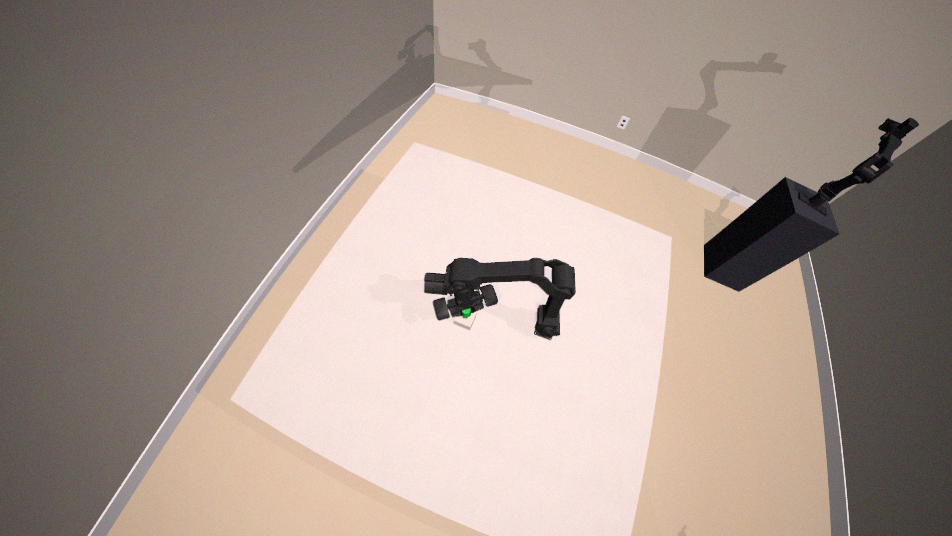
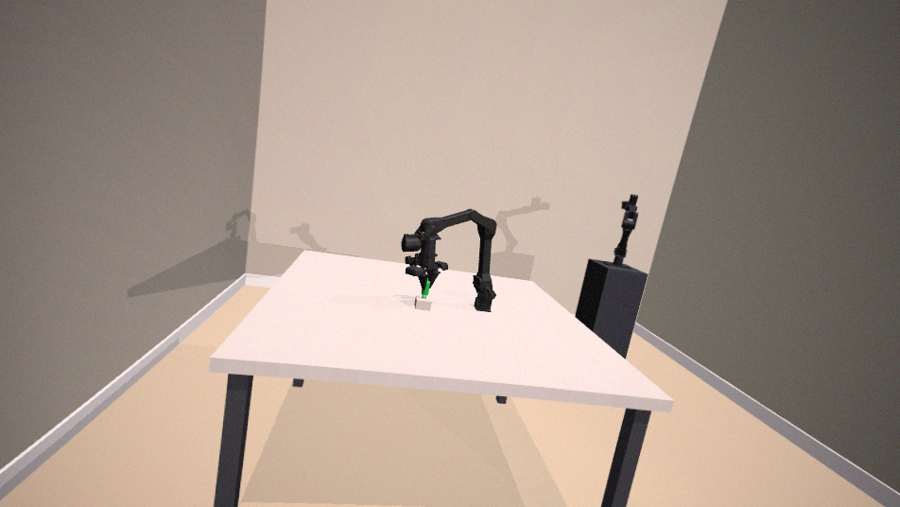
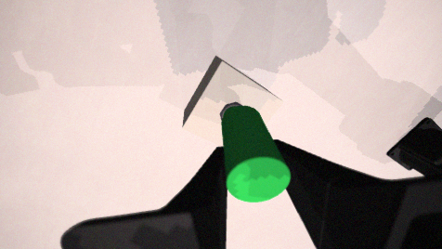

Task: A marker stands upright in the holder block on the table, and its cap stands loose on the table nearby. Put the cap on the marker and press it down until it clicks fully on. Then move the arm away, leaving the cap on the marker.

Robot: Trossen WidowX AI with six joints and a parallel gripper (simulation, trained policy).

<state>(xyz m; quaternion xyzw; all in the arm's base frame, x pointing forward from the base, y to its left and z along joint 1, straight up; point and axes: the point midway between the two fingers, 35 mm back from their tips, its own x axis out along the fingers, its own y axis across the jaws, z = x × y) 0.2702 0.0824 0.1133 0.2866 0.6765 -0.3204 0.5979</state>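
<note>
The pale holder block lies 60 mm below my gripper tip. Round my gripper tip: green cap (right at my gripper tip).
</note>
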